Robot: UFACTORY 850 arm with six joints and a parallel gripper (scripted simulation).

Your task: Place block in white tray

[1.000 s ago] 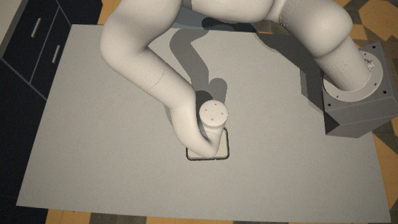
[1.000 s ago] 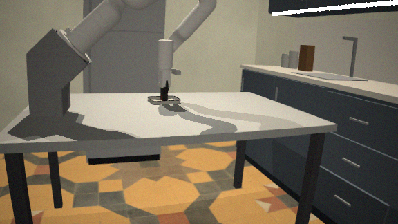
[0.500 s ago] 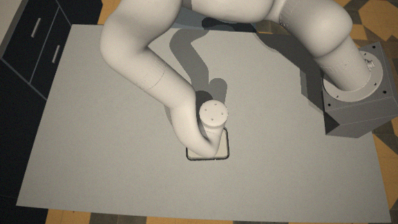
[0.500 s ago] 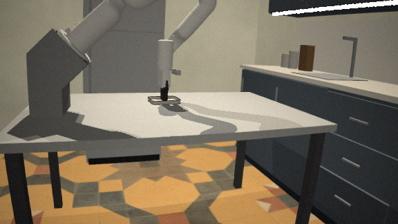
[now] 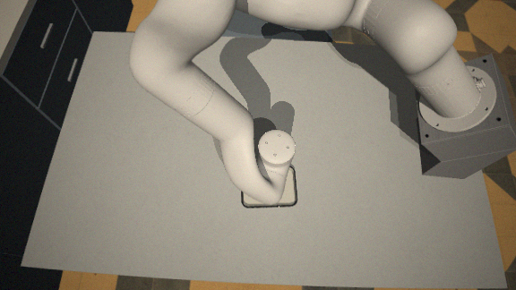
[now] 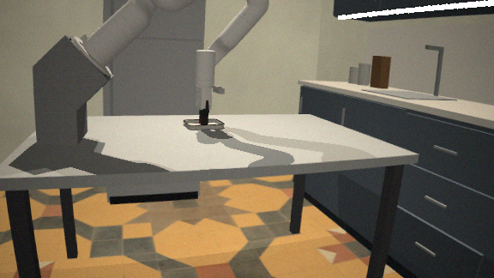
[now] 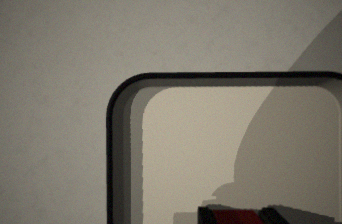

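My hand is 1 cm above the red block. From my hand the other things lie so: white tray 2 cm below.
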